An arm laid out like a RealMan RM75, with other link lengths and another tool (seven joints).
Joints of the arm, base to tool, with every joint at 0 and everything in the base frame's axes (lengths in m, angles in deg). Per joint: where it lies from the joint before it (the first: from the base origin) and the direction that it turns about. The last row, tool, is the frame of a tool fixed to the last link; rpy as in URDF.
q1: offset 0.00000 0.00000 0.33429 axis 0 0 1
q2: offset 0.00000 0.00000 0.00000 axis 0 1 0
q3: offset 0.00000 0.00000 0.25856 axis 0 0 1
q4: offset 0.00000 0.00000 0.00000 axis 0 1 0
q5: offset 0.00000 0.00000 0.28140 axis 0 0 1
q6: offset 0.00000 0.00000 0.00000 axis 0 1 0
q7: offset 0.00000 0.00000 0.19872 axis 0 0 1
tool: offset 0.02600 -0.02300 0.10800 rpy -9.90 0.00 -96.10
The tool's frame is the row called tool.
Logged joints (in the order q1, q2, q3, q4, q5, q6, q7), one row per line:
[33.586 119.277 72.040 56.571 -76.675 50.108 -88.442]
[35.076 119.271 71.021 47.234 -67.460 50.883 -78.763]
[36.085 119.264 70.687 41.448 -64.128 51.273 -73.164]
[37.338 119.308 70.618 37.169 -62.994 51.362 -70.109]
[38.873 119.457 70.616 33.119 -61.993 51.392 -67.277]
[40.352 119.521 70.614 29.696 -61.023 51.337 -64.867]
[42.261 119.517 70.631 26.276 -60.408 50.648 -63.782]
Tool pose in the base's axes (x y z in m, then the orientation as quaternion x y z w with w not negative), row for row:
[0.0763 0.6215 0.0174 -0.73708 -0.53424 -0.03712 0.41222]
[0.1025 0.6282 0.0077 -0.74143 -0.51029 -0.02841 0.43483]
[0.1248 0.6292 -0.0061 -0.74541 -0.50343 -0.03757 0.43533]
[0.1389 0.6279 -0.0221 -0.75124 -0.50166 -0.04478 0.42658]
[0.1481 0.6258 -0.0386 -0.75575 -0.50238 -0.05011 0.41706]
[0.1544 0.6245 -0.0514 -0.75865 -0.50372 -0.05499 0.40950]
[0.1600 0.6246 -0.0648 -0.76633 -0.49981 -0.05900 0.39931]
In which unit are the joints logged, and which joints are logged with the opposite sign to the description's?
The joints are logged in degrees. Opposite sign: q3, q4, q6, q7.
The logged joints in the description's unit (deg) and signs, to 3 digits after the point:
[33.586 119.277 -72.040 -56.571 -76.675 -50.108 88.442]
[35.076 119.271 -71.021 -47.234 -67.460 -50.883 78.763]
[36.085 119.264 -70.687 -41.448 -64.128 -51.273 73.164]
[37.338 119.308 -70.618 -37.169 -62.994 -51.362 70.109]
[38.873 119.457 -70.616 -33.119 -61.993 -51.392 67.277]
[40.352 119.521 -70.614 -29.696 -61.023 -51.337 64.867]
[42.261 119.517 -70.631 -26.276 -60.408 -50.648 63.782]

